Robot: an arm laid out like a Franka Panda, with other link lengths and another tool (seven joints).
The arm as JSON. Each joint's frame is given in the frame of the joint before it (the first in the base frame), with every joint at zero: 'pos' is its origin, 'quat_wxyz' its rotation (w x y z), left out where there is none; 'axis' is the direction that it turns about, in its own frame. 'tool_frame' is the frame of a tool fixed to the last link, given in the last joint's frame.
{
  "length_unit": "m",
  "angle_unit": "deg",
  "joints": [
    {
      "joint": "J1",
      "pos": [
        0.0,
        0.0,
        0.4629
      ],
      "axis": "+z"
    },
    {
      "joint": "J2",
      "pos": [
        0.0,
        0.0,
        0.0
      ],
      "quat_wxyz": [
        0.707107,
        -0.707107,
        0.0,
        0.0
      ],
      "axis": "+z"
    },
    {
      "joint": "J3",
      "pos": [
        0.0,
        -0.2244,
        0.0
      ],
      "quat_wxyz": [
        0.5,
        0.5,
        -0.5,
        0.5
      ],
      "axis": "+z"
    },
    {
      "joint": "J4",
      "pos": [
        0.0,
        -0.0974,
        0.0
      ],
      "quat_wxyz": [
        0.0,
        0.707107,
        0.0,
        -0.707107
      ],
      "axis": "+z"
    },
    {
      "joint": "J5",
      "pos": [
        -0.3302,
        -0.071,
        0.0
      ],
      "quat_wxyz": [
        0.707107,
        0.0,
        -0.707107,
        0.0
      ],
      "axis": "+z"
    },
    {
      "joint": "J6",
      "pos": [
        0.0,
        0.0,
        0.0
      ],
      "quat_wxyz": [
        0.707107,
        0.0,
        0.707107,
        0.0
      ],
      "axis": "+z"
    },
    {
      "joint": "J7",
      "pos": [
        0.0,
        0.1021,
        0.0
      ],
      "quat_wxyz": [
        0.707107,
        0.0,
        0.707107,
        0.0
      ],
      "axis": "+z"
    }
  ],
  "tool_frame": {
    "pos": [
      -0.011,
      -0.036,
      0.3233
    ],
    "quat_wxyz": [
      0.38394,
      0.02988,
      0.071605,
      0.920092
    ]
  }
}
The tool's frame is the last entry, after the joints.
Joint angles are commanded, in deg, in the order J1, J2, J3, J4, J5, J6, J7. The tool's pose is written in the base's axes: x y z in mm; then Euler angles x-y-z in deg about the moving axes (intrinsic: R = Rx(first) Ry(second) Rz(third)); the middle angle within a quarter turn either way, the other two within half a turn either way. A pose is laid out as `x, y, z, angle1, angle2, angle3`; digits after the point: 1 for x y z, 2 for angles.
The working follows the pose.
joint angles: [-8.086 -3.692 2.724 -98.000 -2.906 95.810 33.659]
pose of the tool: 489.2, -51.3, 417.5, 177.82, 10.05, 83.40
Where each joint sits with the arm in this pose, in the base's axes (m; each line is computed from the numbers above, not from the rounded line before):
J1: 0.0000 0.0000 0.4629
J2: 0.0000 0.0000 0.4629
J3: -0.0143 0.0020 0.6868
J4: 0.0825 -0.0070 0.6931
J5: 0.4156 -0.0382 0.7391
J6: 0.4156 -0.0382 0.7391
J7: 0.5173 -0.0472 0.7417
the tool: 0.4892 -0.0513 0.4175

